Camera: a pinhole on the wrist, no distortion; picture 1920 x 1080 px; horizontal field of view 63.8 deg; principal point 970.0 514.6 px. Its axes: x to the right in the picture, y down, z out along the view. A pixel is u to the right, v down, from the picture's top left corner.
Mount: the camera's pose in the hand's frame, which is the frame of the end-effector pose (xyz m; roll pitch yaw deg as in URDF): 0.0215 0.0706 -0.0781 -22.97 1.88 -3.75
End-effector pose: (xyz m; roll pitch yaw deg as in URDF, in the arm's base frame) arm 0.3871 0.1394 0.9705 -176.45 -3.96 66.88
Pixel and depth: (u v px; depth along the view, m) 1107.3 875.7 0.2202
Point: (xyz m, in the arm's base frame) 0.5916 0.1213 0.8585
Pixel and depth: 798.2 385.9 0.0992
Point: 0.4866 0.1156 0.9486
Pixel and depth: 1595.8 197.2 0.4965
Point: 0.6141 0.3401 0.5676
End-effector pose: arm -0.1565 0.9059 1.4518 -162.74 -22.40 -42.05
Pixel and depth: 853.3 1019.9 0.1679
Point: -0.2202 0.7449 1.3595
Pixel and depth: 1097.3 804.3 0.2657
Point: -0.1675 0.6939 1.2860
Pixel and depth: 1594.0 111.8 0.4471
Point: 0.1010 0.6623 1.1727
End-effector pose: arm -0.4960 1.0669 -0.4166 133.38 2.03 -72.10
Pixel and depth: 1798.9 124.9 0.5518
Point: -0.8111 0.6151 -0.6549
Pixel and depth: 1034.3 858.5 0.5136
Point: -0.9576 0.8359 -0.3877
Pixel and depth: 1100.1 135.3 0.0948
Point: -0.5533 1.0112 -0.3681
